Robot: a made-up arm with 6 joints. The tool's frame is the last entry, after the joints.
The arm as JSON. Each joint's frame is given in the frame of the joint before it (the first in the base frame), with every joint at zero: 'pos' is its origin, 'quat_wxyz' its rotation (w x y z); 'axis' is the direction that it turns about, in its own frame. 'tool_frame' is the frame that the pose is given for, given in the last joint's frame.
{
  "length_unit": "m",
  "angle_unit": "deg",
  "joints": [
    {
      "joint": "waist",
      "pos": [
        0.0,
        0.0,
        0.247
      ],
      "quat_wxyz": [
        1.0,
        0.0,
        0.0,
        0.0
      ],
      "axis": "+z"
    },
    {
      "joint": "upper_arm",
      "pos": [
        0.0,
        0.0,
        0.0
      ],
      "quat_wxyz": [
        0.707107,
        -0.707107,
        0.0,
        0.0
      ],
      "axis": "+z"
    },
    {
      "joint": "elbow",
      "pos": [
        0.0,
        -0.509,
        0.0
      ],
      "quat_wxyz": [
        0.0,
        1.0,
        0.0,
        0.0
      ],
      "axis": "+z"
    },
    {
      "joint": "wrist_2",
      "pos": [
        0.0,
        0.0,
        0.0
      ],
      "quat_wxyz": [
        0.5,
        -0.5,
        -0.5,
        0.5
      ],
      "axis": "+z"
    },
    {
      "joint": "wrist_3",
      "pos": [
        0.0,
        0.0,
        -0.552
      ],
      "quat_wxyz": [
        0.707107,
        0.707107,
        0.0,
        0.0
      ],
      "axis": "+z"
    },
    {
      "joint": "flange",
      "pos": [
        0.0,
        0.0,
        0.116
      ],
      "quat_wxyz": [
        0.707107,
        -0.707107,
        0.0,
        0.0
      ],
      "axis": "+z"
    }
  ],
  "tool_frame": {
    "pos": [
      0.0,
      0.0,
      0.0
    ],
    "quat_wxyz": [
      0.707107,
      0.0,
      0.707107,
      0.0
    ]
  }
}
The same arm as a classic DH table. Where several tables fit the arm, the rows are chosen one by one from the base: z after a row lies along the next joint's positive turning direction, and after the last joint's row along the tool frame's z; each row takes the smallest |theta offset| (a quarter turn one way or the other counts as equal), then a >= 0, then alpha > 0; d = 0 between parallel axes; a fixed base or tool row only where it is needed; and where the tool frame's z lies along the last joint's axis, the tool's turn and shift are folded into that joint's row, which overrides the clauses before.
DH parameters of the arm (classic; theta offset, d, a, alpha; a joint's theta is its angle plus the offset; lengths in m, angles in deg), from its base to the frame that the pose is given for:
waist: 0 0.247 0 -90
upper_arm: -90 0 0.509 180
elbow: 0 0 0 -90
wrist_2: 0 -0.552 0 90
wrist_3: 0 0.116 0 -90
flange: 90 0 0 90
tool (fixed): -90 0 0 0

